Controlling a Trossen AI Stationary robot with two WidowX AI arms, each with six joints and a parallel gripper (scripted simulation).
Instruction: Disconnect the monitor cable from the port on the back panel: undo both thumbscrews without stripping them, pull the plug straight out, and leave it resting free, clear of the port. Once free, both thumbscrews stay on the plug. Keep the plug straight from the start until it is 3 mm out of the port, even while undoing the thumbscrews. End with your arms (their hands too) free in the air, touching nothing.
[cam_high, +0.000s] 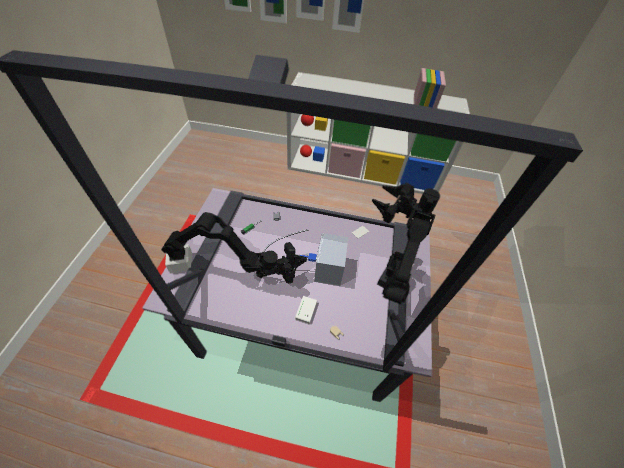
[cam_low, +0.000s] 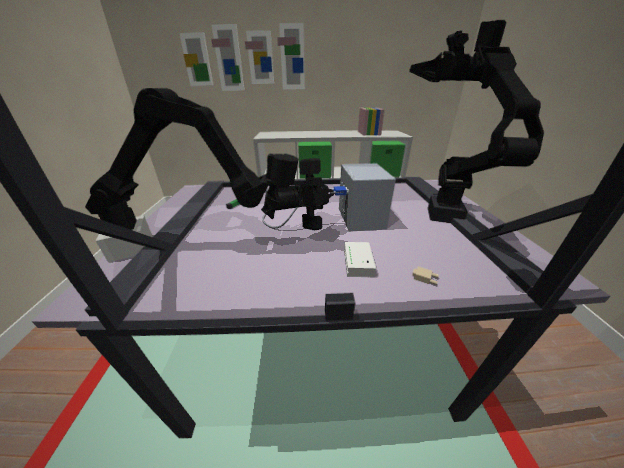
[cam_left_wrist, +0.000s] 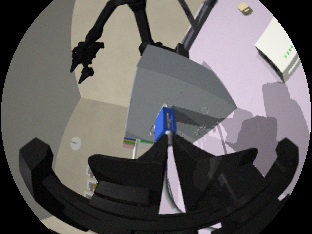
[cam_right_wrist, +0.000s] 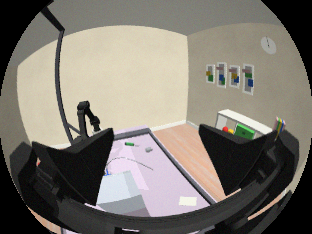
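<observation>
Right now my left hand is 3 cm short of the blue plug, 5 cm to the left of it and 1 cm above it. Round my left hand: back panel: 5 cm ahead, 8 cm to the right, 3 cm below; then grey box: 5 cm ahead, 14 cm to the right, 4 cm below; then white device: 17 cm behind, 5 cm to the right, 10 cm below.
</observation>
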